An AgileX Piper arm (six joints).
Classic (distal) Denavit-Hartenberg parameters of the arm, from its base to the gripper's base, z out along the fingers. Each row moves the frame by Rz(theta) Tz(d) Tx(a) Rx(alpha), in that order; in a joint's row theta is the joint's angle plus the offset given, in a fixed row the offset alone. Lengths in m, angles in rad.
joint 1: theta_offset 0, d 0.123, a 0, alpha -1.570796
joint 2: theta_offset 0.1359, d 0, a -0.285, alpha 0
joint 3: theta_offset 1.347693, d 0, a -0.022, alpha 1.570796
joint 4: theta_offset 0, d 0.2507, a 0, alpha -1.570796
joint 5: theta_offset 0, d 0, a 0, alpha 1.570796
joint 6: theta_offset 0, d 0.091, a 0, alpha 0
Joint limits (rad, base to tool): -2.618..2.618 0..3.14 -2.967..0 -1.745..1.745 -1.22..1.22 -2.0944..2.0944
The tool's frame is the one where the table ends.
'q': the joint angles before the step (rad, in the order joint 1, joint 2, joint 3, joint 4, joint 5, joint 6). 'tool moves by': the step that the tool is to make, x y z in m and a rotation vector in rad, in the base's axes. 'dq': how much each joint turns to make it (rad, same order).
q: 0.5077 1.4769 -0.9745 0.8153 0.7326 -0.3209
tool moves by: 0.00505 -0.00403 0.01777 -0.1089 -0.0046 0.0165
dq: 0.0000 -0.0012 -0.0976 -0.2091 0.0994 0.1575
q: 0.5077 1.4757 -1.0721 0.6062 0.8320 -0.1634
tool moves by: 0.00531 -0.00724 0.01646 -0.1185 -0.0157 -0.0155
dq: -0.0001 -0.0008 -0.0880 -0.1894 0.0939 0.1349
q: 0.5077 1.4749 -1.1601 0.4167 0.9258 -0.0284
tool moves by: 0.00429 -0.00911 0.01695 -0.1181 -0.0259 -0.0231
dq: 0.0000 -0.0020 -0.0821 -0.1645 0.0978 0.0973
